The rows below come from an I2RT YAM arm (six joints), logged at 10 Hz.
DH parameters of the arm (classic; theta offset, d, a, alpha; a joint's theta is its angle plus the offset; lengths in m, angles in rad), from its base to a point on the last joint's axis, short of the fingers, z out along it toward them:
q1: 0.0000 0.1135 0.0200 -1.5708
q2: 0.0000 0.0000 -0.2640 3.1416
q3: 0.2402 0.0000 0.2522 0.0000
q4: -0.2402 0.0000 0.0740 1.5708
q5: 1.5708 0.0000 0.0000 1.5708
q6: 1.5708 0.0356 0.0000 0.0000
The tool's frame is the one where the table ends.
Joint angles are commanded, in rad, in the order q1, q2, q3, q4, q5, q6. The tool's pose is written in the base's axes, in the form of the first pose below.
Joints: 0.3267, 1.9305, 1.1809, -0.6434, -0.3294, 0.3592
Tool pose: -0.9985 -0.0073 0.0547 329.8; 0.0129 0.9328 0.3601 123.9; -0.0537 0.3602 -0.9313 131.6; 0 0 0 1
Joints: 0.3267, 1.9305, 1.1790, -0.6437, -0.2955, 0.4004
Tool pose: -0.9972 0.0364 0.0648 329.8; 0.0558 0.9425 0.3294 122.7; -0.0491 0.3321 -0.9419 130.8; 0 0 0 1
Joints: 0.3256, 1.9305, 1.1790, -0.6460, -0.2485, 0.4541
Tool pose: -0.9923 0.0947 0.0797 330.3; 0.1138 0.9513 0.2865 120.8; -0.0487 0.2933 -0.9548 130.3; 0 0 0 1
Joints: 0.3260, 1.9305, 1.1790, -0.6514, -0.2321, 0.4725
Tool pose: -0.9901 0.1151 0.0804 329.9; 0.1328 0.9537 0.2700 120.2; -0.0456 0.2780 -0.9595 130.1; 0 0 0 1
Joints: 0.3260, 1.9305, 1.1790, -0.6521, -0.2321, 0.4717
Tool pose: -0.9902 0.1145 0.0798 329.8; 0.1321 0.9538 0.2698 120.2; -0.0452 0.2777 -0.9596 130.1; 0 0 0 1
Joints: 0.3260, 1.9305, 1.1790, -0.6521, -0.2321, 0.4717
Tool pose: -0.9902 0.1145 0.0798 329.8; 0.1321 0.9538 0.2698 120.2; -0.0452 0.2777 -0.9596 130.1; 0 0 0 1
